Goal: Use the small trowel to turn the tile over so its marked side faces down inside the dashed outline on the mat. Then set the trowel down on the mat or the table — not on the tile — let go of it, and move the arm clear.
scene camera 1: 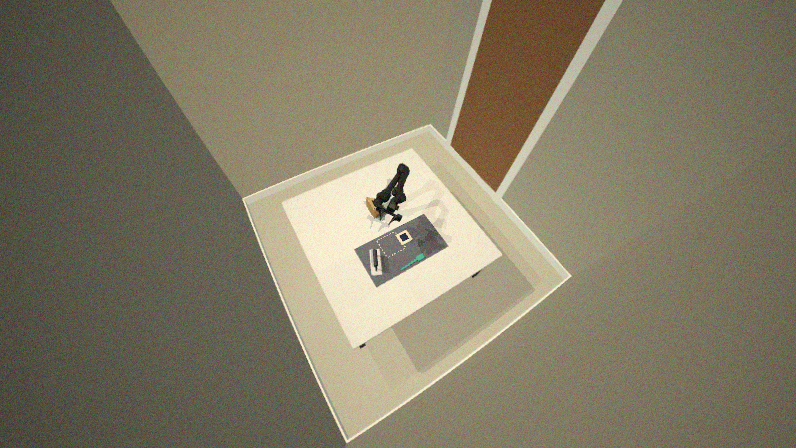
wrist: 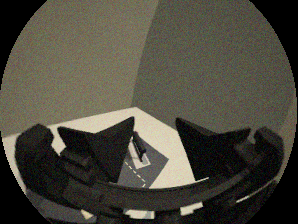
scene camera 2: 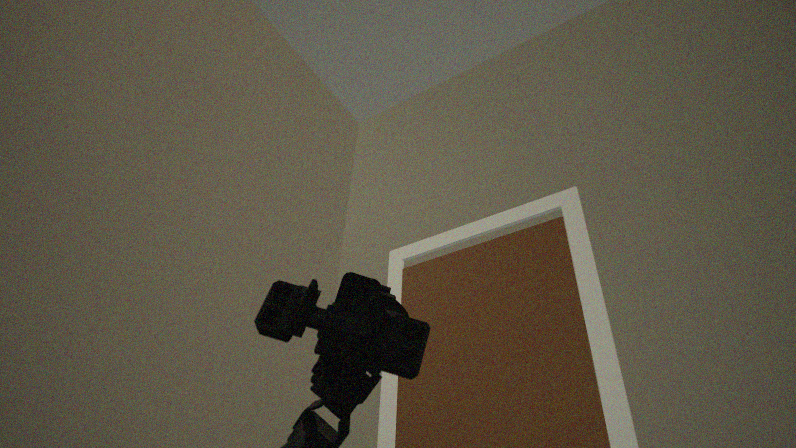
Labels:
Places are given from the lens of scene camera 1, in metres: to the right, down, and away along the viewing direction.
grey mat (scene camera 1: 426, 240): 0.22, 0.13, 2.11

